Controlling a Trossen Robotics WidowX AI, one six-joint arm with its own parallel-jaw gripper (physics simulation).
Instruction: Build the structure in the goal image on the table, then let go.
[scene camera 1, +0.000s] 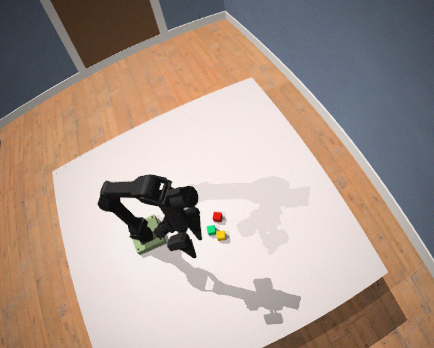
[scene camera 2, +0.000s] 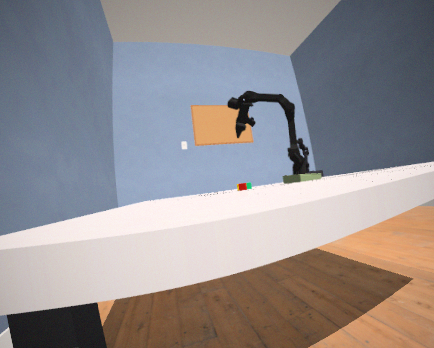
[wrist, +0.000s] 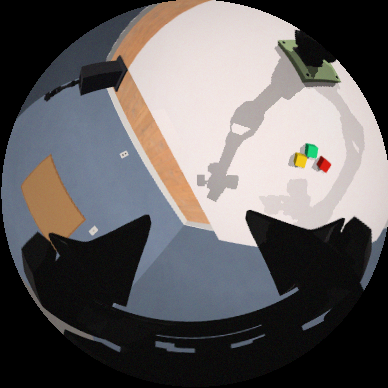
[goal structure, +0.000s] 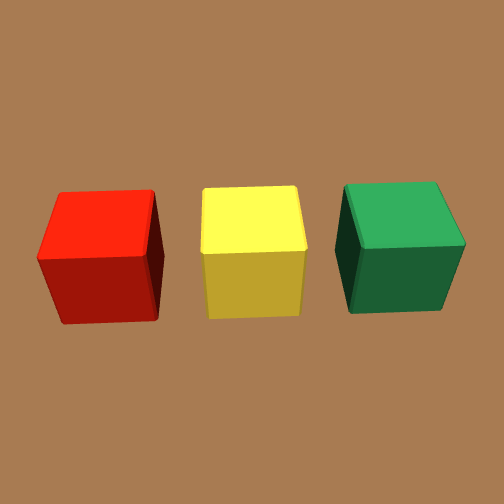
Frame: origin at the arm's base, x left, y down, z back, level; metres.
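Where they show: gripper, fingertip midpoint: (scene camera 1: 198, 248) (scene camera 2: 237, 135) (wrist: 198, 217); arm's base, link origin: (scene camera 1: 145, 236) (scene camera 2: 300, 174).
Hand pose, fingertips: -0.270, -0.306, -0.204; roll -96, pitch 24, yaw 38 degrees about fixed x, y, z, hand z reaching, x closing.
Note:
Things, the pixels of their top centre, and the offset from my fingertips, as dx, dy, dz. Level surfaces: height alone.
- red cube, top centre: (wrist: 325, 166) (scene camera 1: 216, 215) (scene camera 2: 242, 183) +0.220, +0.309, -0.114
- green cube, top centre: (wrist: 312, 151) (scene camera 1: 210, 229) (scene camera 2: 247, 182) +0.176, +0.309, -0.067
- yellow cube, top centre: (wrist: 300, 161) (scene camera 1: 220, 234) +0.136, +0.309, -0.092
- white table, surface height: dy +0.342
A red cube (scene camera 1: 217, 216) (scene camera 2: 243, 187) (wrist: 324, 164), a green cube (scene camera 1: 211, 230) (scene camera 2: 249, 186) (wrist: 311, 150) and a yellow cube (scene camera 1: 221, 235) (wrist: 300, 160) lie on the white table (scene camera 1: 165, 140) (scene camera 2: 165, 220) (wrist: 200, 65). The green and yellow cubes are close together, corner to corner; whether they touch I cannot tell. The red cube lies a small gap away from them. In scene camera 2 the yellow cube is mostly hidden behind the red one. My gripper (scene camera 1: 198, 248) (scene camera 2: 239, 136) (wrist: 198, 217) is open and empty, high above the table, between the arm's base and the cubes in scene camera 1.
The arm's green base plate (scene camera 1: 151, 245) (scene camera 2: 302, 178) (wrist: 322, 75) sits on the table near the cubes. Shadows of the arm fall across the table. Blue walls with an orange board (scene camera 2: 215, 125) (wrist: 50, 200) stand beyond the table's edge.

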